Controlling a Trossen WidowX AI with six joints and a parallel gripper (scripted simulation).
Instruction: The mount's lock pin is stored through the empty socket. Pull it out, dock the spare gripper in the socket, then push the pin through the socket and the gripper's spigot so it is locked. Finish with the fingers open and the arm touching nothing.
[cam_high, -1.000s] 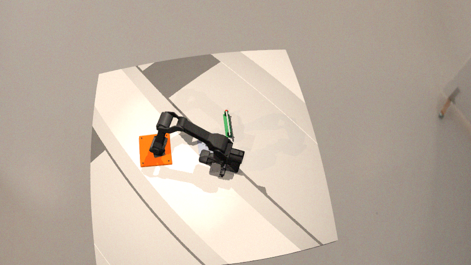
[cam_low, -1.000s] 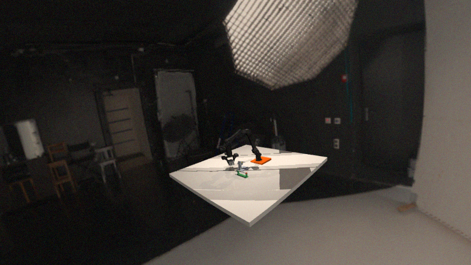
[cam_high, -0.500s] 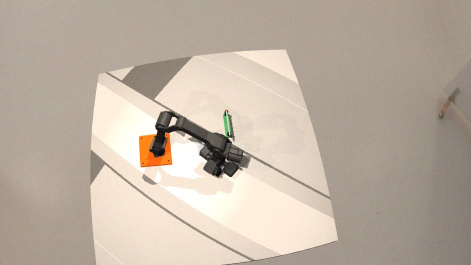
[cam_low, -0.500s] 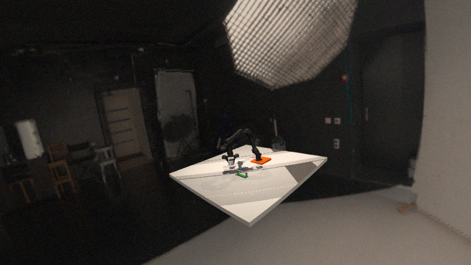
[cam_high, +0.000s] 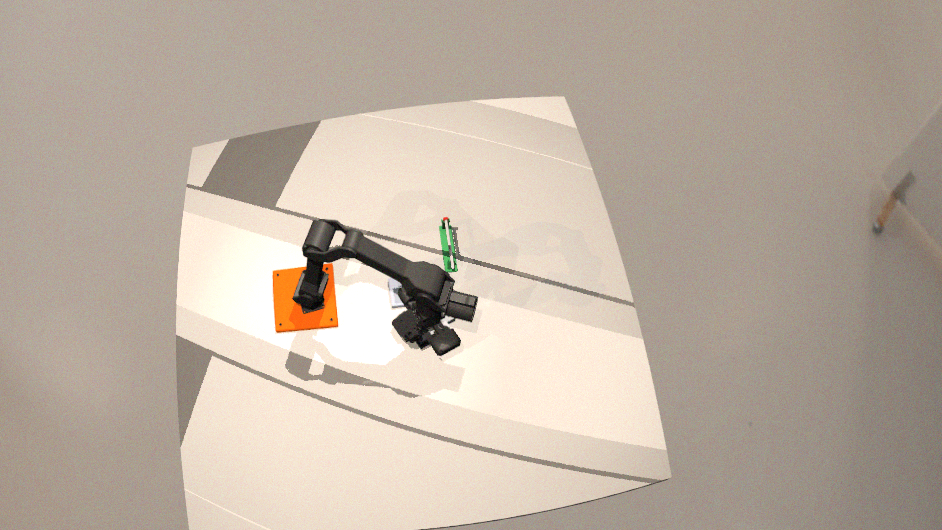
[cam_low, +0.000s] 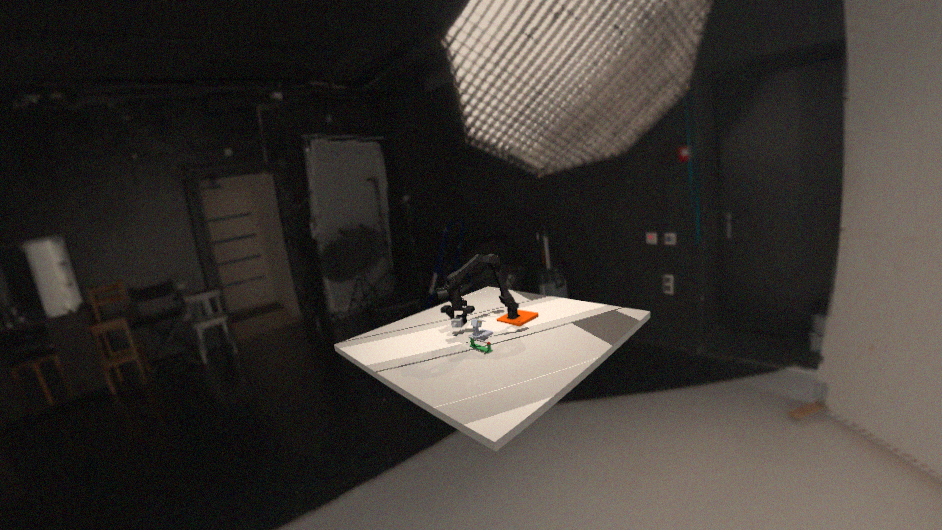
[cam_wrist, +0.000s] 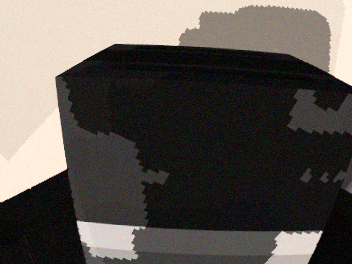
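Right now my gripper tip is 140 mm to the right of the grey mount and 10 mm short of it. From my gripper tip the other things lie so: green holder: 230 mm to the left, 130 mm ahead, 30 mm below; spare gripper: 20 mm above, 10 mm ahead.
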